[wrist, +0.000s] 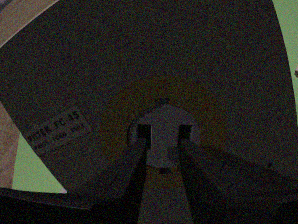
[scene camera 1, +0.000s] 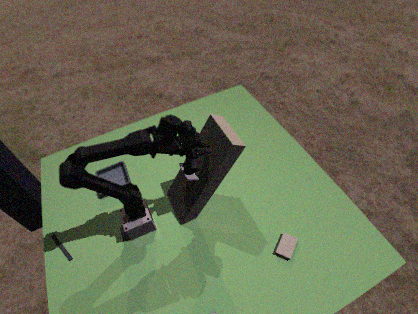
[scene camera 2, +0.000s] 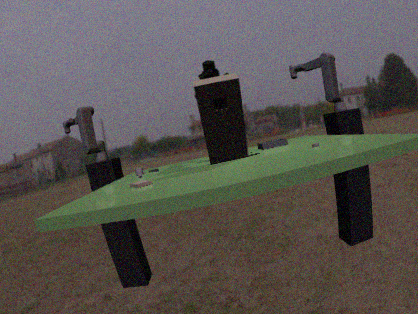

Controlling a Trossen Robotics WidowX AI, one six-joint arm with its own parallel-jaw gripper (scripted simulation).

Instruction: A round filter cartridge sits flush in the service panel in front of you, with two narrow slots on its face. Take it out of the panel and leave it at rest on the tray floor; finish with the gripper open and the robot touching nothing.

In view: the gripper [scene camera 1: 207, 149], a round filter cartridge [wrist: 163, 126] and a dark service panel [scene camera 1: 187, 202].
The gripper also shows in the wrist view [wrist: 163, 145]. The dark service panel is seen too in the wrist view [wrist: 80, 80] and in scene camera 2 [scene camera 2: 219, 100]. Scene camera 2 misses the round filter cartridge, which is hidden by the dark service panel.
